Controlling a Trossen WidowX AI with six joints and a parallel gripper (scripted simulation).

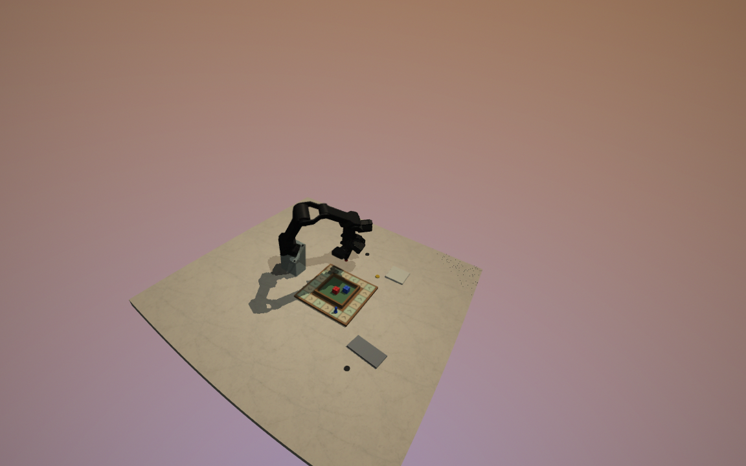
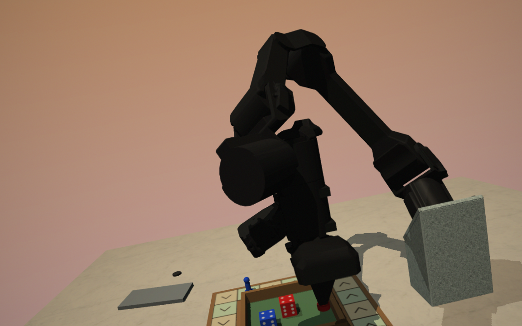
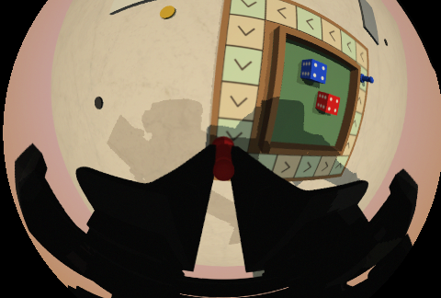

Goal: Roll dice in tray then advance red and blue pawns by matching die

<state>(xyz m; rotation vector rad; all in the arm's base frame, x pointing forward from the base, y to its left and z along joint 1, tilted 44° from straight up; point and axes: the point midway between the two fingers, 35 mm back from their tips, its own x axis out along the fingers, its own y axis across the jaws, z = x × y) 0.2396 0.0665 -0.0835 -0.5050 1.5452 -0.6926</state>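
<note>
My gripper tip is now 25 cm to the left of the blue pawn, 8 cm short of it and 8 cm above it. Round my gripper tip: small yellow disc 15 cm ahead, 10 cm below, 8 cm to the left; green tray 13 cm to the right, 10 cm below, 3 cm ahead; red pawn 1 cm above.
</note>
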